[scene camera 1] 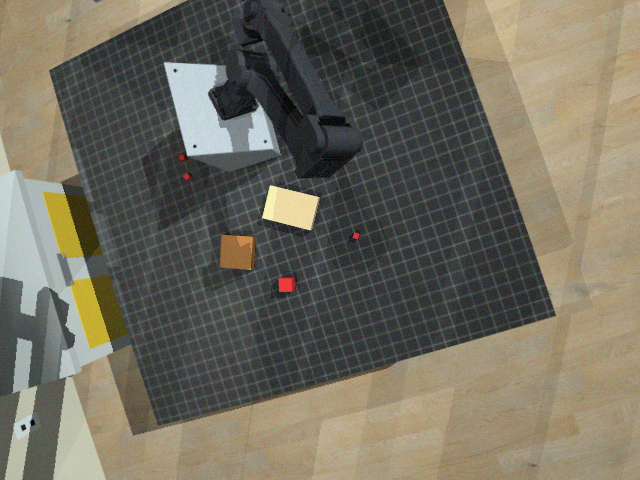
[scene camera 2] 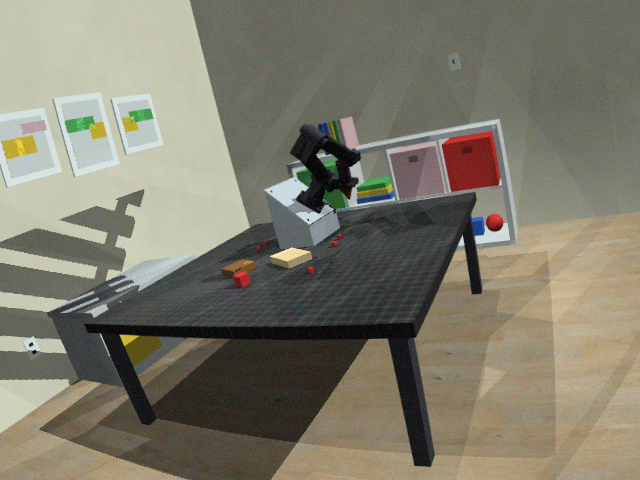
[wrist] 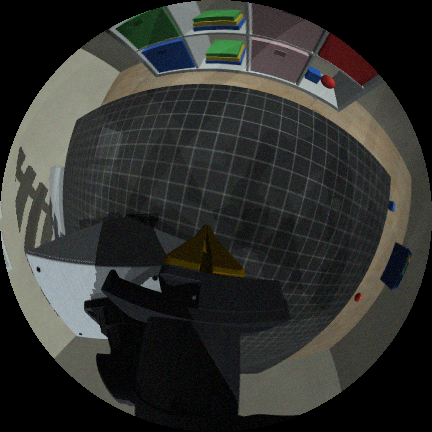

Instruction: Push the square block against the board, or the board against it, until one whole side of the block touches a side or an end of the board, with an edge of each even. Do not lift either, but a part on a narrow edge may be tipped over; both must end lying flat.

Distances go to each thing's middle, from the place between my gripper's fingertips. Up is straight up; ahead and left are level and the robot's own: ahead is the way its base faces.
The pale tan board (scene camera 1: 289,207) lies 470 mm ahead of my hand, 140 mm to the right of it and 100 mm below it. The rest, counted from my hand: brown square block (scene camera 1: 238,252) (520 mm ahead, 360 mm to the right, 100 mm below).
